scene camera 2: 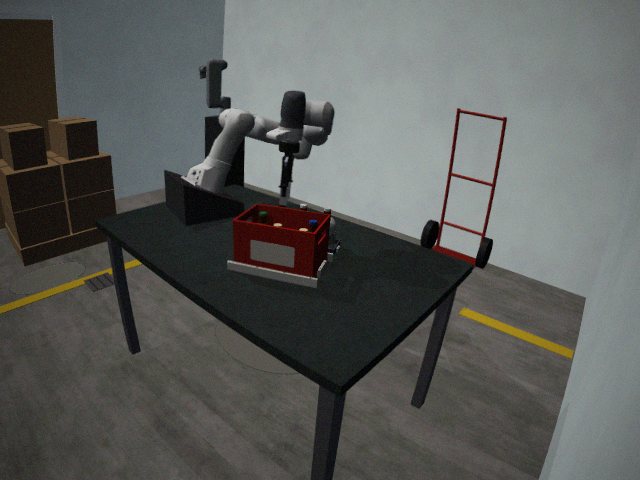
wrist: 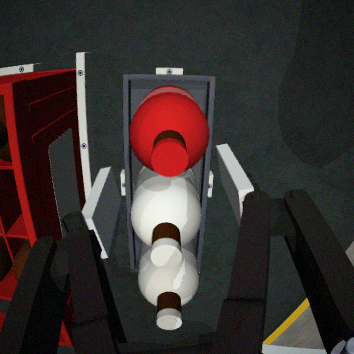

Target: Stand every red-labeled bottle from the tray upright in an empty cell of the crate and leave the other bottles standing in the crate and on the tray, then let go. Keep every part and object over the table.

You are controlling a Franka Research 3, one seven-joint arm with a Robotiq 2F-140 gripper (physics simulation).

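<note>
My gripper (scene camera 2: 283, 200) (wrist: 166, 172) is partly open and empty. It points down over the grey tray (wrist: 126, 115), one finger pad on each long side. In the wrist view the red-labeled bottle (wrist: 170, 115) stands upright at the tray's far end, beyond the pads. Two white-labeled bottles (wrist: 166, 210) (wrist: 168, 280) stand in a row nearer. The red crate (scene camera 2: 242, 248) (wrist: 40, 120) holds bottles with a green cap (scene camera 2: 263, 213), a blue cap (scene camera 2: 313, 223) and cream caps (scene camera 2: 278, 225) (scene camera 2: 303, 230). The red cap does not show in the scene view, where fingertips and crate hide that spot.
White strips (scene camera 2: 273, 274) (wrist: 81, 110) edge the crate's base on the dark table (scene camera 2: 248, 310). The crate stands left of the tray in the wrist view. A dark angled panel (scene camera 2: 206, 206) stands near the arm's base. A red hand truck (scene camera 2: 447, 198) stands beyond the table.
</note>
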